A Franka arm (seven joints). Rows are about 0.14 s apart.
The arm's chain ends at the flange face. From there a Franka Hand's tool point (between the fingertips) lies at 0.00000 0.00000 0.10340 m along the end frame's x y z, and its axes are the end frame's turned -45 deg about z.
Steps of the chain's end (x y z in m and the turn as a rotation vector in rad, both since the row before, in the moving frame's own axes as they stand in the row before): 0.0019 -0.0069 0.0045 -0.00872 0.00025 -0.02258; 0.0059 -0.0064 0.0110 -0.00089 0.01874 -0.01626; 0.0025 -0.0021 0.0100 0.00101 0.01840 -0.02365; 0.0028 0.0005 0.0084 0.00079 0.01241 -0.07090; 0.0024 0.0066 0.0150 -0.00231 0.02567 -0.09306; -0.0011 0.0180 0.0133 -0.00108 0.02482 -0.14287
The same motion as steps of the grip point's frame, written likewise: 0.0056 -0.0029 0.0045 -0.00634 -0.00599 -0.02258; 0.0100 0.0011 0.0110 -0.01388 0.01262 -0.01626; 0.0047 0.0015 0.0100 -0.01230 0.01372 -0.02365; 0.0026 0.0031 0.0084 -0.00822 0.00933 -0.07090; -0.0012 0.0083 0.0150 -0.01978 0.01652 -0.09306; -0.0116 0.0137 0.0133 -0.01831 0.01679 -0.14287
